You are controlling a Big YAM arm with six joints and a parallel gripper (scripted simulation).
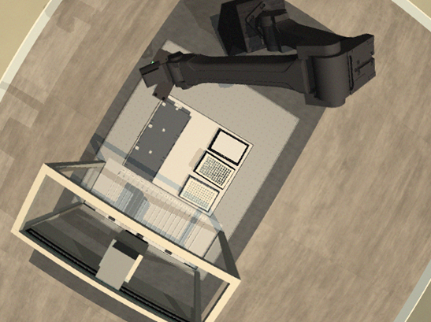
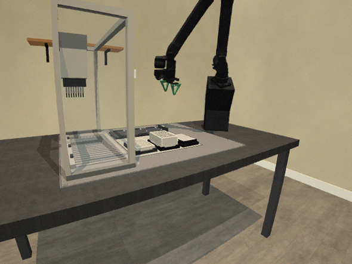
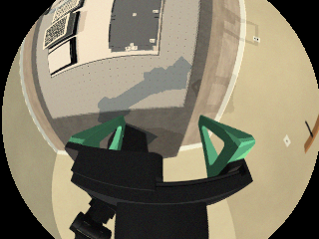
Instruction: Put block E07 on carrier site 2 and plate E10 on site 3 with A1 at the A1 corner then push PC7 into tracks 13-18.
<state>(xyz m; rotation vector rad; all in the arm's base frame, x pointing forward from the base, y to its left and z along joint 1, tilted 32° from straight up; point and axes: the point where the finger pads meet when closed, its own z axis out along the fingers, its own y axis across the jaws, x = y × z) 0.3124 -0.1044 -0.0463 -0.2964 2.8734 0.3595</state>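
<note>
Right now my hand is 320 mm to the right of the nest S1, 230 mm above it and 40 mm short of it. Round my hand: nest S2 (340 mm to the left, 230 mm below, 150 mm ahead); carrier PC7 (220 mm below, 220 mm ahead, 90 mm to the left); white 384-well plate E10 (360 mm to the left, 260 mm ahead, 220 mm below).
</note>
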